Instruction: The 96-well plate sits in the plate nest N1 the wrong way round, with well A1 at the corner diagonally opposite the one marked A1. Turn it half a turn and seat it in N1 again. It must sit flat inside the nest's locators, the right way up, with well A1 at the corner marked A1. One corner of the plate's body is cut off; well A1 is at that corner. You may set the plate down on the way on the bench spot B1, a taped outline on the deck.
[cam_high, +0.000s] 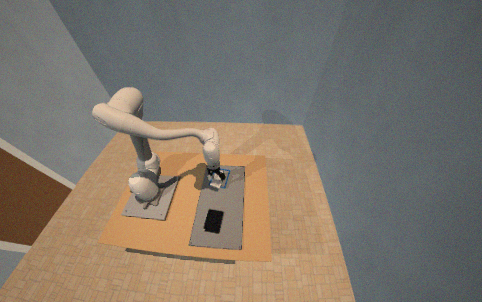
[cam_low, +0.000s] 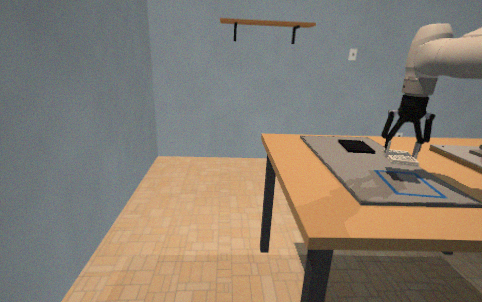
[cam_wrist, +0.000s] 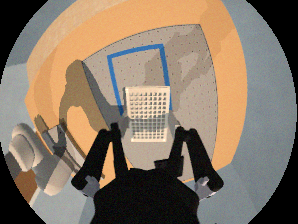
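The black plate nest N1 is 310 mm to the right of my hand, 90 mm below it and 20 mm ahead of it. From my hand the other things lie so: white 96-well plate: 20 mm below.
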